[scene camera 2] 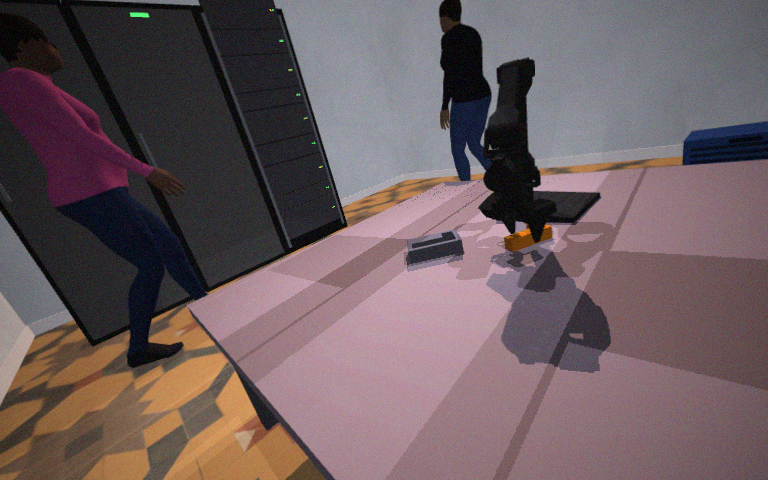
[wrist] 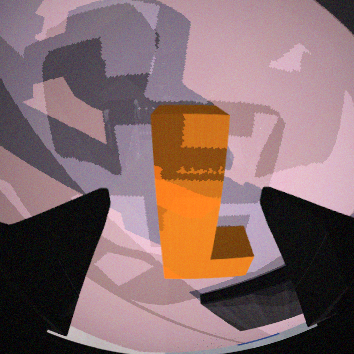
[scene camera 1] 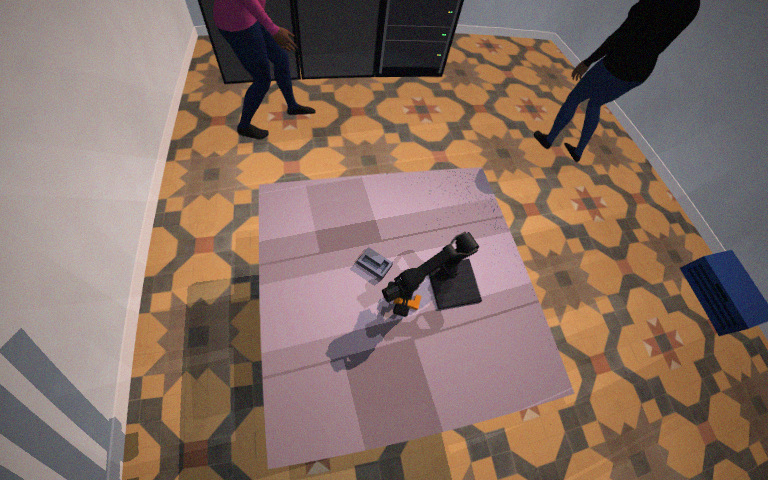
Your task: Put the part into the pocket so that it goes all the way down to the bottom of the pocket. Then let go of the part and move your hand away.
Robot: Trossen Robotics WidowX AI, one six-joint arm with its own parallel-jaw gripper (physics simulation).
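Places are measured from the arm's base along level axes (x ahead, y left, z up), in centimetres.
Pixels of known places: gripper, between the fingertips: (scene camera 2: 524,237) (wrist: 186,195) (scene camera 1: 404,301); arm's base, origin of its link: (scene camera 1: 444,273).
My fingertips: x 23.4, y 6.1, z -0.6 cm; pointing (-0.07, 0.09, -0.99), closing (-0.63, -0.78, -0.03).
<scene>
For each thing: its middle in the pictures, then the offset to it from my fingertips. Level surfaces: height alone.
- orange L-shaped part, middle of its body: (wrist: 212,206) (scene camera 2: 524,235) (scene camera 1: 407,299) dz -0.3, dx -1.7, dy -0.6 cm
- grey block with the pocket, middle of its body: (scene camera 2: 433,245) (scene camera 1: 375,263) dz +0.0, dx +5.7, dy -22.0 cm
- pink table, height of its surface: dz -1.8 cm
The orange L-shaped part (scene camera 1: 414,301) (scene camera 2: 518,240) (wrist: 187,220) lies on the table, its long bar running up the wrist view and its short foot to the lower right. My gripper (scene camera 1: 399,303) (scene camera 2: 525,235) (wrist: 186,195) is open around the part, with a visible gap on each side between the bar and the fingertips. The grey block with the pocket (scene camera 1: 368,270) (scene camera 2: 438,249) stands on the table apart from the part, up and to the left of it in scene camera 1. The pocket's opening faces up and no part sits in it. The block does not show in the wrist view.
The arm's black base plate (scene camera 1: 456,288) (scene camera 2: 572,206) lies on the pink table (scene camera 1: 305,418) (scene camera 2: 362,362), close to the part. Two people stand on the floor beyond the table, near dark server cabinets (scene camera 1: 338,39) (scene camera 2: 152,84). A blue box (scene camera 1: 730,291) (scene camera 2: 724,144) is off to the right.
</scene>
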